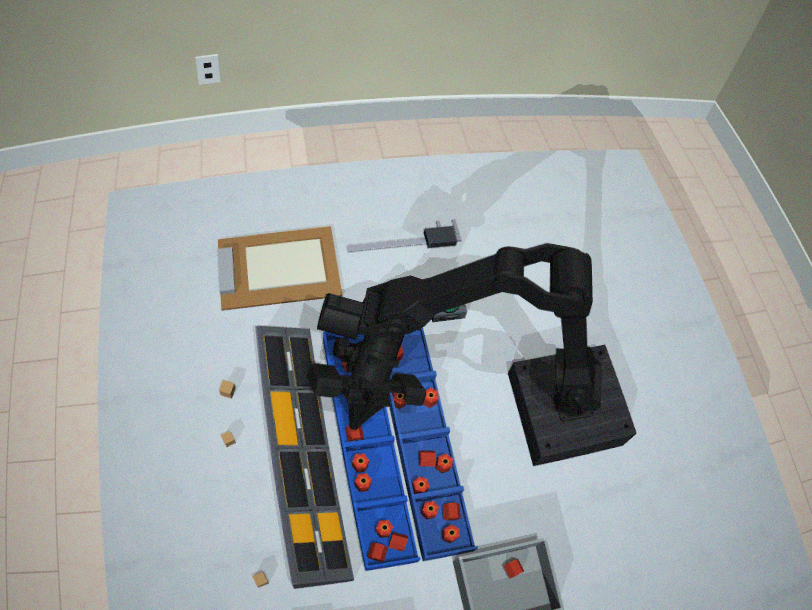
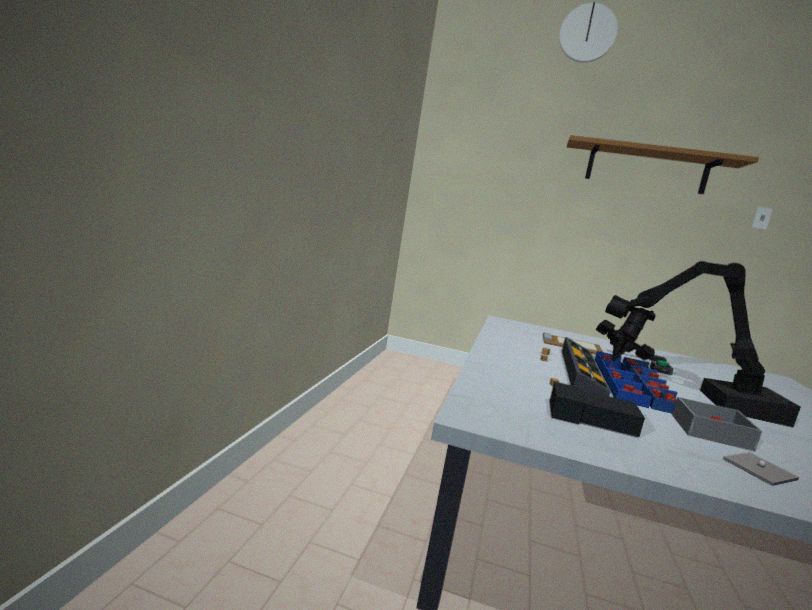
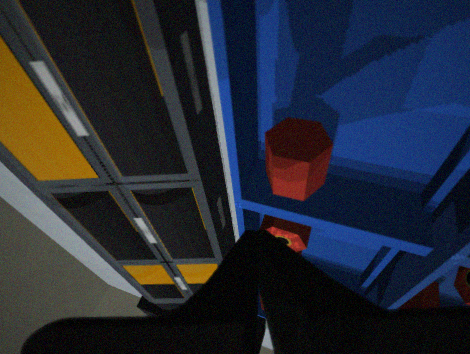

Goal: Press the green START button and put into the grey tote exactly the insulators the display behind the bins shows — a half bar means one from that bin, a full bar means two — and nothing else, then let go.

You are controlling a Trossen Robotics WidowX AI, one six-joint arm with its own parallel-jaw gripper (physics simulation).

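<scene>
My gripper (image 1: 358, 419) (image 3: 255, 241) is shut and empty, low over the left column of the blue bins (image 1: 416, 421) (image 3: 367, 140) (image 2: 634, 383). A red hexagonal insulator (image 3: 298, 158) (image 1: 354, 433) lies on the bin floor just past the fingertips, apart from them. Another insulator (image 3: 288, 239) shows in the following compartment, partly hidden by the fingers. The display (image 1: 296, 484) (image 3: 156, 123) left of the bins shows one half orange bar (image 1: 283, 418) and one full orange bar (image 1: 315, 527). The grey tote (image 1: 488, 590) holds one red insulator (image 1: 514, 568). The arm hides most of the green button (image 1: 452, 312).
A wooden board with a white sheet (image 1: 279, 266) and a dark tool with a grey strip (image 1: 440, 236) lie behind the bins. Small wooden cubes (image 1: 227, 387) (image 1: 260, 579) lie left of the display. The robot base (image 1: 569, 406) stands to the right.
</scene>
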